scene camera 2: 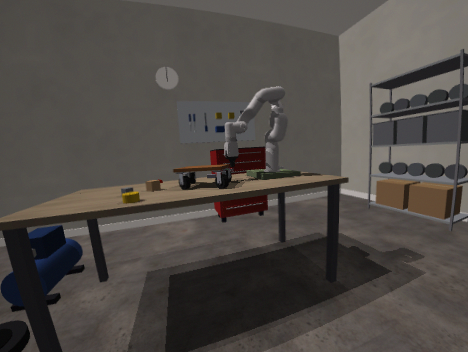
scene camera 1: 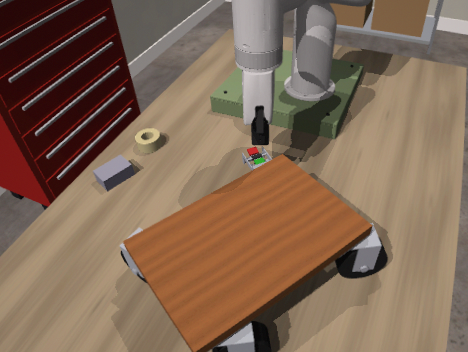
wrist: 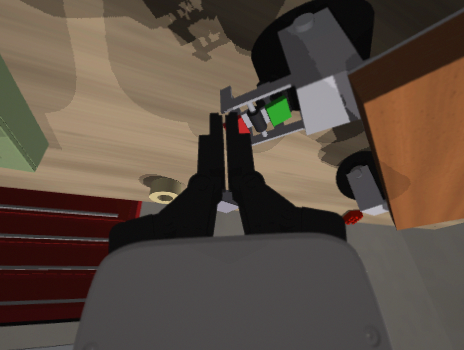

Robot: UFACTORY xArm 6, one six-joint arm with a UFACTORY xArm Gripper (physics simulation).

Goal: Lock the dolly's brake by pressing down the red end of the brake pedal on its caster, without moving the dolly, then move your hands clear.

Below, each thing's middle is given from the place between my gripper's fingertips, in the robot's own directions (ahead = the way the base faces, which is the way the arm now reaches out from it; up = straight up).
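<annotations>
Relative to the dolly (scene camera 1: pixel 215 265), my hand is 4 cm above it, 21 cm short of it and 4 cm to the right of it. Grey block (scene camera 1: pixel 117 170), counted from my hand: 9 cm below, 7 cm ahead, 31 cm to the right.
</annotations>
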